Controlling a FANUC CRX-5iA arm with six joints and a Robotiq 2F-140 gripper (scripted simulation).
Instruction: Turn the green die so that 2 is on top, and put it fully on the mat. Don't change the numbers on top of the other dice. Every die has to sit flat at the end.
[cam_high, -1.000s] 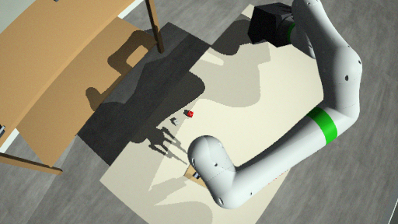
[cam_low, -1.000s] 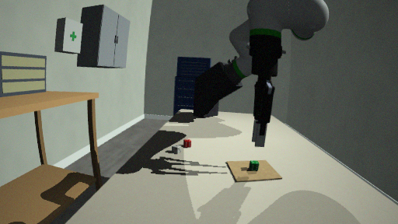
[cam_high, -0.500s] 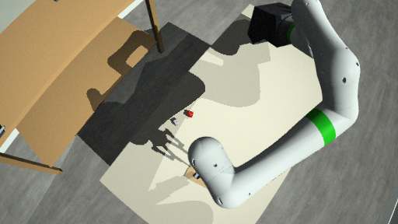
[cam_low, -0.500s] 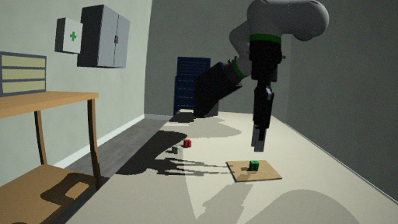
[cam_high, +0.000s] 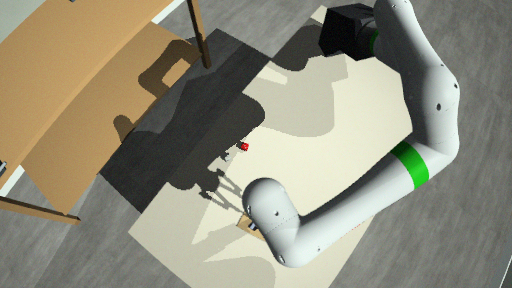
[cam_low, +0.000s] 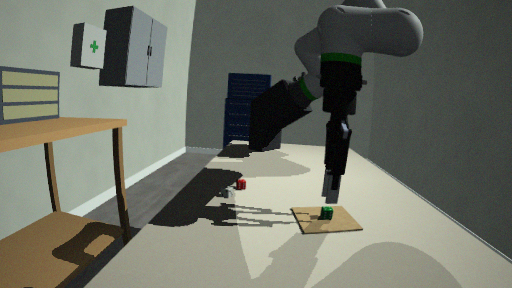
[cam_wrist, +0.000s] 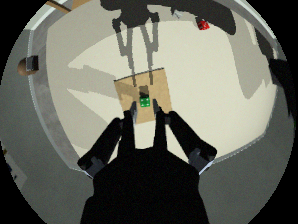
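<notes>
The green die is 70 mm below my hand. Round my hand: red die: 250 mm to the right, 150 mm behind, 70 mm below; then mat: 80 mm below; then grey die: 270 mm to the right, 70 mm below, 70 mm behind.
</notes>
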